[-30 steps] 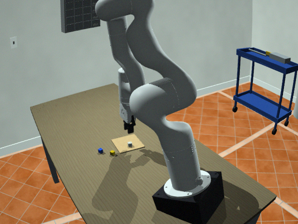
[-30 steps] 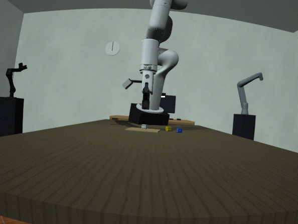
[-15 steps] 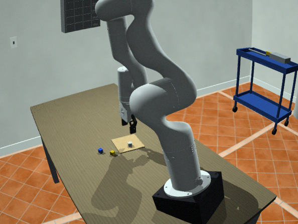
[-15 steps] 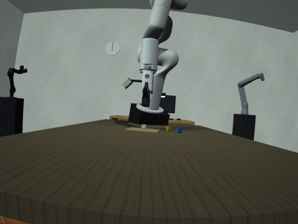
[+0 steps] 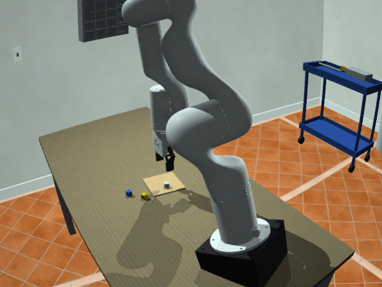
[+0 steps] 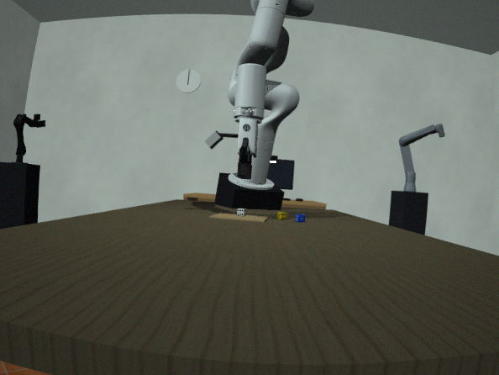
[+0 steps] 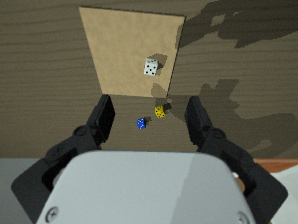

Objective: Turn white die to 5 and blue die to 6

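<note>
The blue die lies 60 mm ahead of my hand, 150 mm to the left of it and 110 mm below it. Round my hand: white die (100 mm below); then tan mat (30 mm ahead, 10 mm to the right, 110 mm below); then yellow die (110 mm to the left, 110 mm below).
</note>
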